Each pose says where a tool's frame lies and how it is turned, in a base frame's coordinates. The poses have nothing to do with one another.
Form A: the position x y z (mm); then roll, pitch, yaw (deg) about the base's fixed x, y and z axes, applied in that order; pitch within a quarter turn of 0, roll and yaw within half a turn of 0.
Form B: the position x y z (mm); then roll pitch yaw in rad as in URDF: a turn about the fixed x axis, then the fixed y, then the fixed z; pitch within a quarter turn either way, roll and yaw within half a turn. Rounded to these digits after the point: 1 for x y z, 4 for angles.
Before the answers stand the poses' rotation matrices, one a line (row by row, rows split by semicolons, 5 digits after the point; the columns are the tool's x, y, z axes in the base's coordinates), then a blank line. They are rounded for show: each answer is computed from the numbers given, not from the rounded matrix.
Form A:
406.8, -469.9, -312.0, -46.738, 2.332, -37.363
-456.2, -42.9, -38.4, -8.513, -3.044, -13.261
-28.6, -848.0, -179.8, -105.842, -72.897, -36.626
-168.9, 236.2, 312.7, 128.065, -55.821, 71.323
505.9, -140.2, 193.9, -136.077, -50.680, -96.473
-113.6, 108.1, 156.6, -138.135, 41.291, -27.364
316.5, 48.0, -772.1, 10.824, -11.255, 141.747
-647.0, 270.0, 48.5, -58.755, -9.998, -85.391
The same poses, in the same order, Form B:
0.79415 0.39235 0.46410; -0.60636 0.56269 0.56188; -0.04069 -0.72762 0.68477
0.97196 0.23451 -0.01716; -0.22906 0.96081 0.15613; 0.05310 -0.14782 0.98759
0.23602 0.57506 0.78332; -0.17545 -0.76763 0.61641; 0.95578 -0.28292 -0.08028
0.17990 0.37551 0.90919; 0.53220 -0.81447 0.23108; 0.82729 0.44230 -0.34637
-0.07143 -0.77618 0.62645; -0.62961 -0.45203 -0.63187; 0.77362 -0.43956 -0.45640
0.66729 -0.73342 -0.12968; -0.34536 -0.45897 0.81858; -0.65988 -0.50145 -0.55956
-0.77018 -0.57934 0.26681; 0.60723 -0.79401 0.02878; 0.19518 0.18418 0.96332
0.07914 0.52895 0.84496; -0.98163 -0.10627 0.15846; 0.17361 -0.84197 0.51082

406.8, -469.9, -312.0, -0.8157, 0.0407, -0.6521
-456.2, -42.9, -38.4, -0.1486, -0.0531, -0.2314
-28.6, -848.0, -179.8, -1.8473, -1.2723, -0.6392
-168.9, 236.2, 312.7, 2.2352, -0.9743, 1.2448
505.9, -140.2, 193.9, -2.3750, -0.8845, -1.6838
-113.6, 108.1, 156.6, -2.4109, 0.7207, -0.4776
316.5, 48.0, -772.1, 0.1889, -0.1964, 2.4740
-647.0, 270.0, 48.5, -1.0255, -0.1745, -1.4904

